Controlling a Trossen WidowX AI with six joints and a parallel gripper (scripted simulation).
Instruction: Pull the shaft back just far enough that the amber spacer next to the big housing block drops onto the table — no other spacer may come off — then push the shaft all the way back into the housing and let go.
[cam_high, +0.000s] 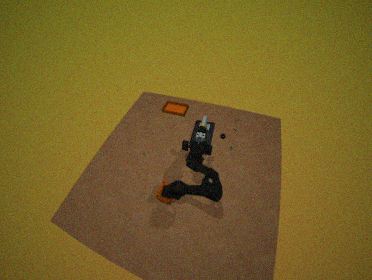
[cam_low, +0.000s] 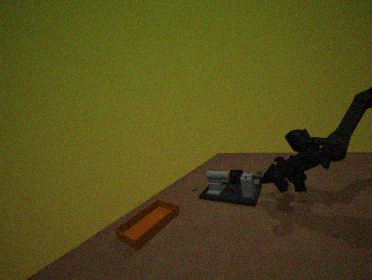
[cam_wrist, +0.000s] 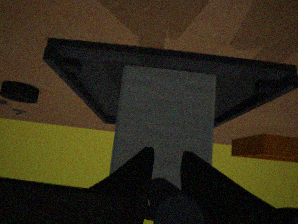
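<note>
Now: the amber spacer 11 cm ahead of my gripper tip, 1 cm to the right of it and 2 cm above it. From my gripper tip the other things lie so: orange tray 35 cm ahead, 26 cm to the left, 5 cm below; then dark disc 12 cm ahead, 16 cm to the right, 5 cm below.
</note>
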